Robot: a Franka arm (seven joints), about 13 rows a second.
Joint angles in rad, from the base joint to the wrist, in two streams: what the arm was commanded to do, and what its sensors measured. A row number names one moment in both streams.
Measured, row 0:
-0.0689, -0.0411, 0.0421, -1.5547, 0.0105, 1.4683, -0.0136
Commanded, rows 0 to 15:
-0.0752, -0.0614, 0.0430, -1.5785, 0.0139, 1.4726, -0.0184
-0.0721, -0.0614, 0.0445, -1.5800, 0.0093, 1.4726, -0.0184
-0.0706, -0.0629, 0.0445, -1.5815, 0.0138, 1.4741, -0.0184
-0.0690, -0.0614, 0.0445, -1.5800, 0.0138, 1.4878, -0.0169
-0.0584, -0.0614, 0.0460, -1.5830, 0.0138, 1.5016, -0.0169
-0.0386, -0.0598, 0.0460, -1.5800, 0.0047, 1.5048, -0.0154
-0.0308, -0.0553, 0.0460, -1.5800, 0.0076, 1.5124, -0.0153
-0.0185, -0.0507, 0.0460, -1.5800, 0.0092, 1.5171, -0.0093
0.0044, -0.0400, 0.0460, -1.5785, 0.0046, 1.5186, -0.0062
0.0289, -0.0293, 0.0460, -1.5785, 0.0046, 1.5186, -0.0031
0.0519, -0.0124, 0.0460, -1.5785, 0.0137, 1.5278, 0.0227
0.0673, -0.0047, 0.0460, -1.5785, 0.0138, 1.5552, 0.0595
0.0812, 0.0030, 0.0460, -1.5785, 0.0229, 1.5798, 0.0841
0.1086, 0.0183, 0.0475, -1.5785, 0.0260, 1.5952, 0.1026
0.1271, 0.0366, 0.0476, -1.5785, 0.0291, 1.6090, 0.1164
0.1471, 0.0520, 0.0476, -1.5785, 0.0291, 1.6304, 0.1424
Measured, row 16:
0.1228, 0.0289, 0.0466, -1.5721, 0.0144, 1.5931, 0.0983
